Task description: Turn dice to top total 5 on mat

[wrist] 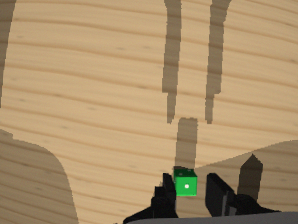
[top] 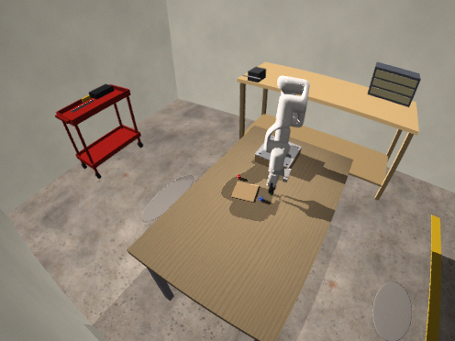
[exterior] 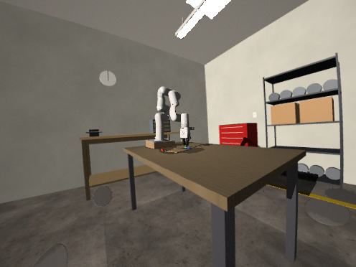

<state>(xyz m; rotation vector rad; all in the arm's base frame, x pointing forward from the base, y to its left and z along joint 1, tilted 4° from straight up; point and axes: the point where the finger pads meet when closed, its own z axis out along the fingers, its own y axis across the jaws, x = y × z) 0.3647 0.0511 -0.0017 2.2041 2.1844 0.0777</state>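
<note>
My hand is 40 mm above the green die. The rest, counted from my hand: tan mat (160 mm to the right, 40 mm below, 40 mm ahead); blue die (70 mm ahead, 40 mm to the right, 40 mm below); red die (240 mm to the right, 50 mm behind, 40 mm below).
</note>
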